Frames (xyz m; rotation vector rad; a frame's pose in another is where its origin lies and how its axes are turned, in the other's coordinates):
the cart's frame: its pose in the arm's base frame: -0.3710 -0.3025 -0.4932 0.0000 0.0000 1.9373
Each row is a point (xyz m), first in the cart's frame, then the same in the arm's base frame.
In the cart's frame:
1: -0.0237 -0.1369 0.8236
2: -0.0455 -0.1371 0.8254
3: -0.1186 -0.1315 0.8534
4: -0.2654 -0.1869 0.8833
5: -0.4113 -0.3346 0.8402
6: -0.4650 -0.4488 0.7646
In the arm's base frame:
1: -0.2347 -0.2756 0.3304
2: -0.2267 -0.2958 0.3322
3: -0.2057 -0.3661 0.3602
4: -0.1014 -0.4833 0.3901
5: 0.0888 -0.5666 0.3470
6: 0.2146 -0.5758 0.2714

